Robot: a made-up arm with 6 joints.
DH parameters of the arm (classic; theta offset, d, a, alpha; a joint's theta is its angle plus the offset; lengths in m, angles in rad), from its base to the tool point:
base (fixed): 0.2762 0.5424 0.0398 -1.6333
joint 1: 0 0.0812 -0.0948 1.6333
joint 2: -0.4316 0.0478 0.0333 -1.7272
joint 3: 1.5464 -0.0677 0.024 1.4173
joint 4: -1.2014 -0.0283 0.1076 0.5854
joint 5: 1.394 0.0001 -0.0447 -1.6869
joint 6: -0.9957 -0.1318 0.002 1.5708
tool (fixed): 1.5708 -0.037 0 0
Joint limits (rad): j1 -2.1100..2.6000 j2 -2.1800..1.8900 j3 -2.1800..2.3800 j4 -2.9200..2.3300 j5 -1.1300..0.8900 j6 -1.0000..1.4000
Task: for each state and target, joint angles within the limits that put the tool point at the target. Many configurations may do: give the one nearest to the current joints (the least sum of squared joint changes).
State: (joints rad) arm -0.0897 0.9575 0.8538 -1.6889 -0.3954 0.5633
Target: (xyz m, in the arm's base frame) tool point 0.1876 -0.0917 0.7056
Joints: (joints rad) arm 0.3906 0.5747 0.8961 -0.9728 0.0677 0.5795
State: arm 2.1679 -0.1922 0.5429 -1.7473 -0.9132 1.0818
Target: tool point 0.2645 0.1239 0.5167
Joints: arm 1.9900 -0.2183 0.7372 -1.5731 -0.9248 1.0523
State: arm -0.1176 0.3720 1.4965 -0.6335 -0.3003 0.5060
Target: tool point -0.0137 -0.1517 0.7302
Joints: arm -0.2622 0.1676 1.1189 -0.7573 -0.5621 0.6064
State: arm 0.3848 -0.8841 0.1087 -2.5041 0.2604 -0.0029
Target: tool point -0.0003 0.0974 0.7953
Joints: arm 0.1917 -0.8671 0.0371 -2.2867 0.3195 0.0198
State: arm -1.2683 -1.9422 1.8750 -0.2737 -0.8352 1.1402
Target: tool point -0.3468 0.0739 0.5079
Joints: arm -0.6157 -2.0462 1.6735 -0.2057 -0.9513 1.1554
